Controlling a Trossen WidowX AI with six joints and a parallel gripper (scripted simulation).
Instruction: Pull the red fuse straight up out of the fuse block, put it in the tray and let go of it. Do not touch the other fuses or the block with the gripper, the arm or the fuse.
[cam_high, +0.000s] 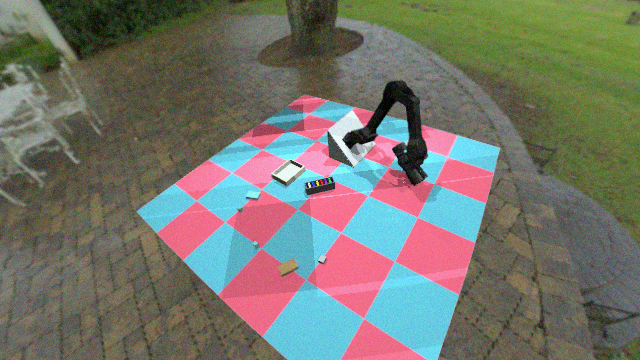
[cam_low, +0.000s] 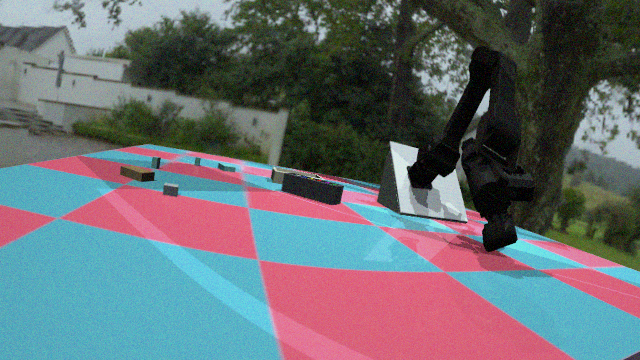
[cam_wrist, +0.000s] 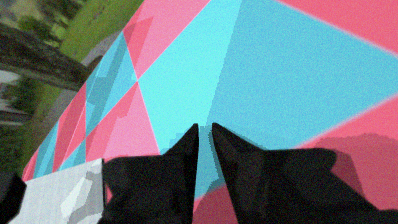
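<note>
Right now my gripper tip is 32 cm short of the red fuse, 29 cm to the left of it and 1 cm below it. Round my gripper tip: cream tray (32 cm ahead, 48 cm to the right, 1 cm below).
</note>
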